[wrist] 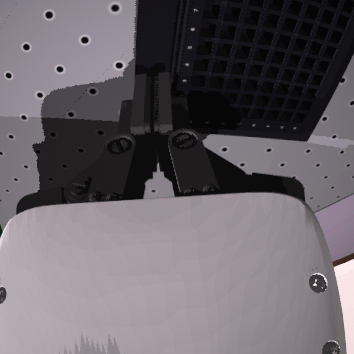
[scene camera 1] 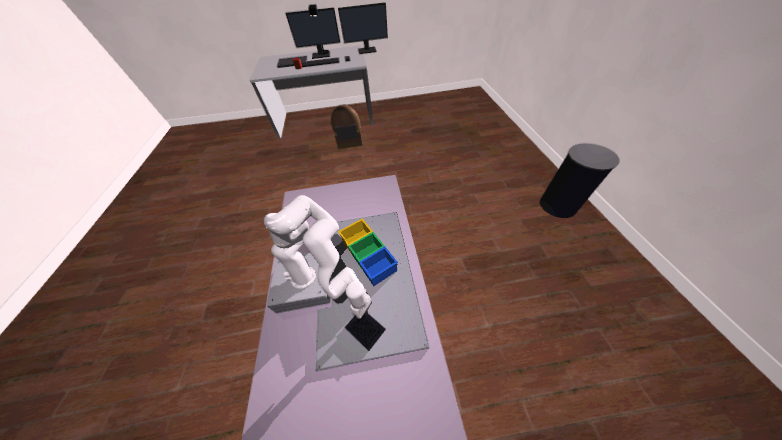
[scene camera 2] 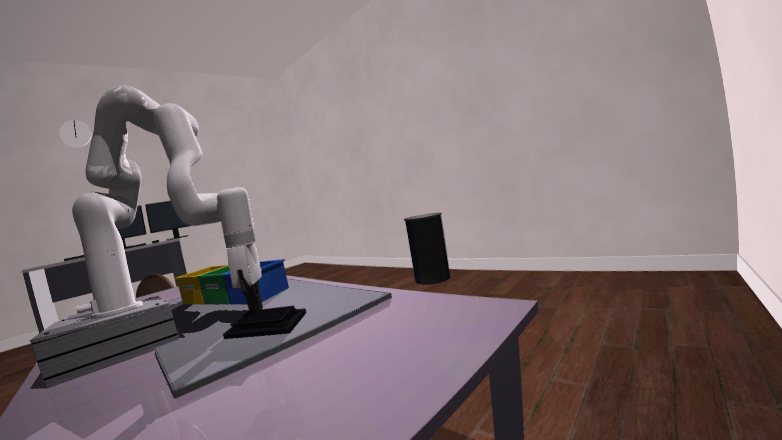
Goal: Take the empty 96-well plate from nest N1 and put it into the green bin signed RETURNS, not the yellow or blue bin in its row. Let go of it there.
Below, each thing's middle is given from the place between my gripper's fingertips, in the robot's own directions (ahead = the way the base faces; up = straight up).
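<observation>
There is the black 96-well plate [scene camera 2: 263,318], and my hand is 7 cm to the left of it.
</observation>
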